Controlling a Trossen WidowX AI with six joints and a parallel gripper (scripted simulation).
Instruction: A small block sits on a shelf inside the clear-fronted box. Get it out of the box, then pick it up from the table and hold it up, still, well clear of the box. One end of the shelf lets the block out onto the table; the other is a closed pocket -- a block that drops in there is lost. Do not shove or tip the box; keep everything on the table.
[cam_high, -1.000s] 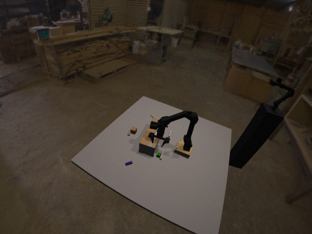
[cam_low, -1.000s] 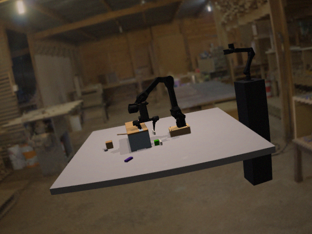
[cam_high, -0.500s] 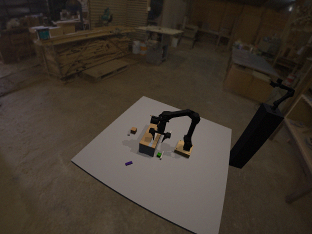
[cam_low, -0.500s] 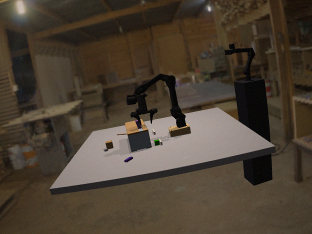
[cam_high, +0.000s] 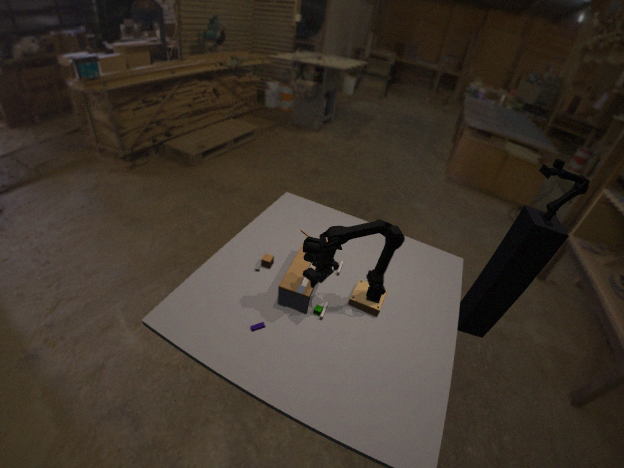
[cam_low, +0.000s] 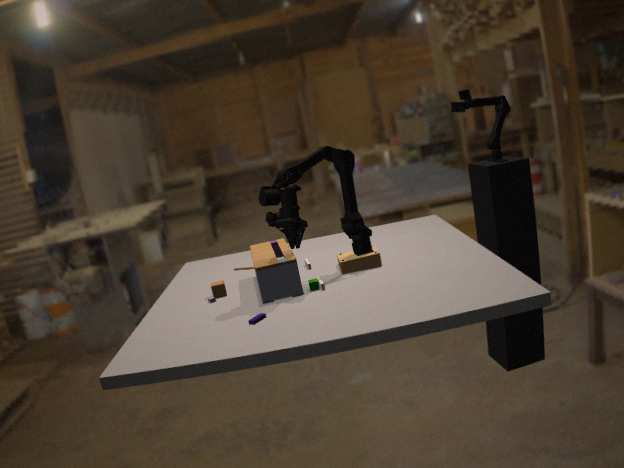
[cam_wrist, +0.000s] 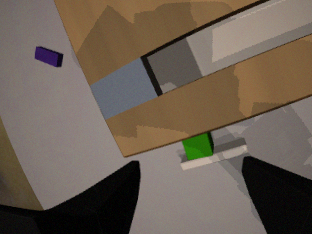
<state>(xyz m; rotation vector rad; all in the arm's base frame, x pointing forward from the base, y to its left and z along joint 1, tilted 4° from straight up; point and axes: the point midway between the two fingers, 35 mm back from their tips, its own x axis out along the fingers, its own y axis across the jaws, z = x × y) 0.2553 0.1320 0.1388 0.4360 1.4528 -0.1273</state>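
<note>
The block lies 40 mm behind my gripper tip, 30 mm to the left of it and 140 mm below it. Also, from my gripper tip: thin wooden stick 170 mm ahead, 460 mm to the right, 150 mm below.
</note>
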